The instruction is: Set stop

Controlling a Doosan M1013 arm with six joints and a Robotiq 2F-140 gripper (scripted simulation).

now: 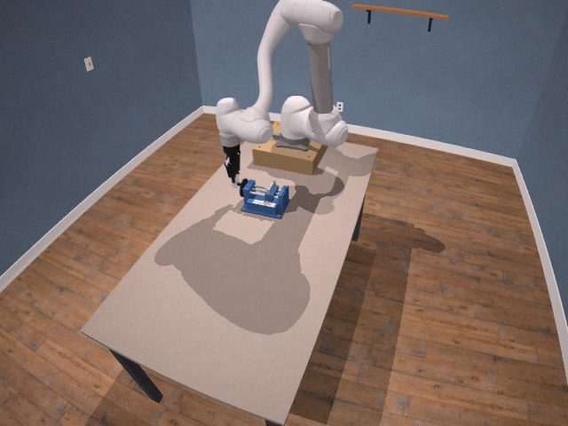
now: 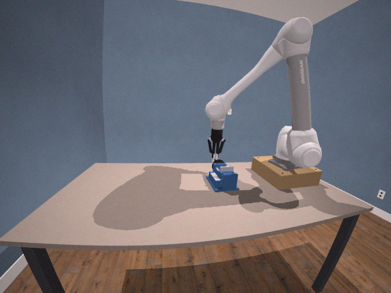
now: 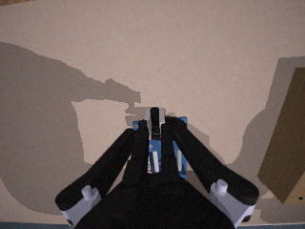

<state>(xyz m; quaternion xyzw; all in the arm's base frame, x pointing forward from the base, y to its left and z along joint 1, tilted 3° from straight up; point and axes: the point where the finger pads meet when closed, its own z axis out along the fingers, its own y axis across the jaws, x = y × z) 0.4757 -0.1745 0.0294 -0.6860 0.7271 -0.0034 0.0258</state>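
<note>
The black handwheel lies 20 mm to the left of my hand and 20 mm below it. Round my hand: grey stop block: 180 mm to the left, 30 mm below.
</note>
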